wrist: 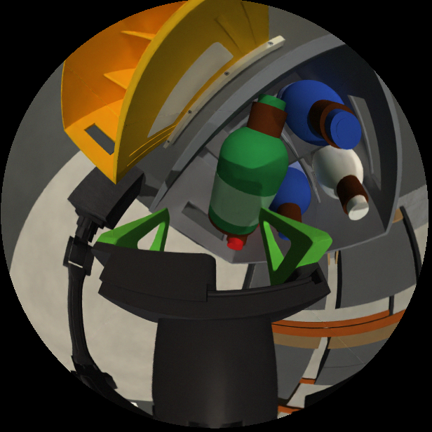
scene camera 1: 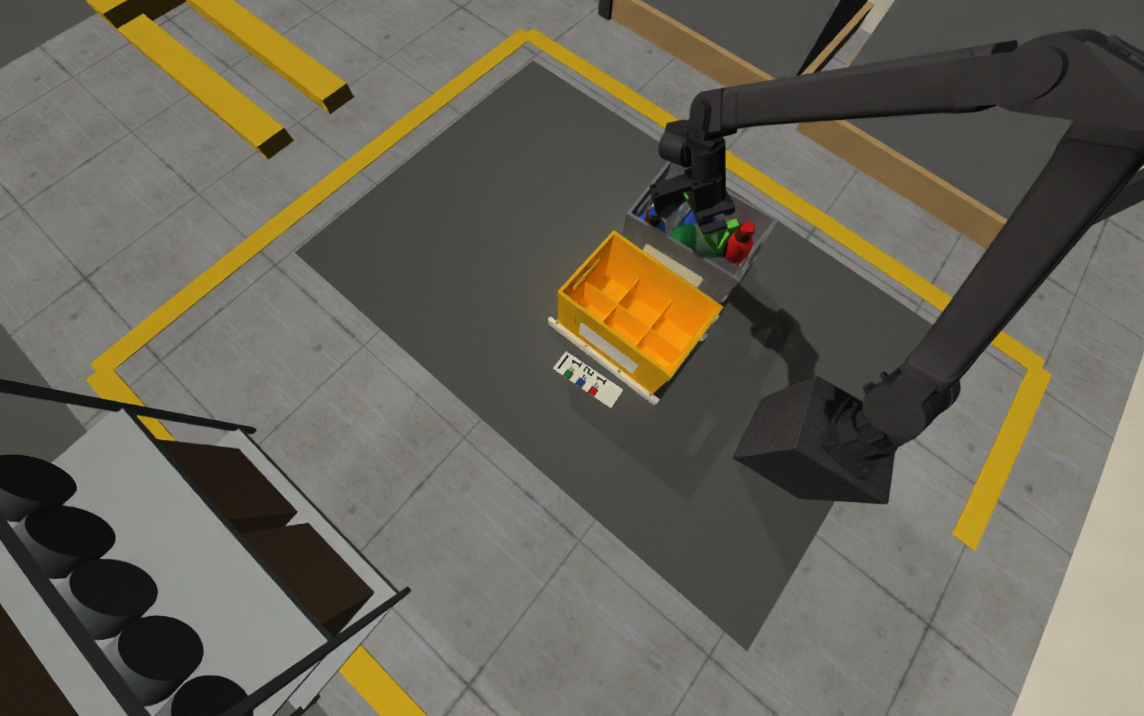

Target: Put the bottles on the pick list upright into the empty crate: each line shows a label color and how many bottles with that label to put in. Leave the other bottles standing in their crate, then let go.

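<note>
The pick list shows green 1, blue 2, red 1. The yellow crate has empty compartments. In the grey crate, a green bottle with a pale label lies across the dividers. A red bottle stands at the near end, mostly hidden by the green one in the wrist view. Two blue bottles and a white bottle stand there too. My gripper is open and empty above the red bottle's end of the grey crate.
The crates stand side by side on a dark mat. The arm's base stands to the right of the yellow crate. A shelf cart with brown boxes is at the lower left. Yellow beams lie at the upper left.
</note>
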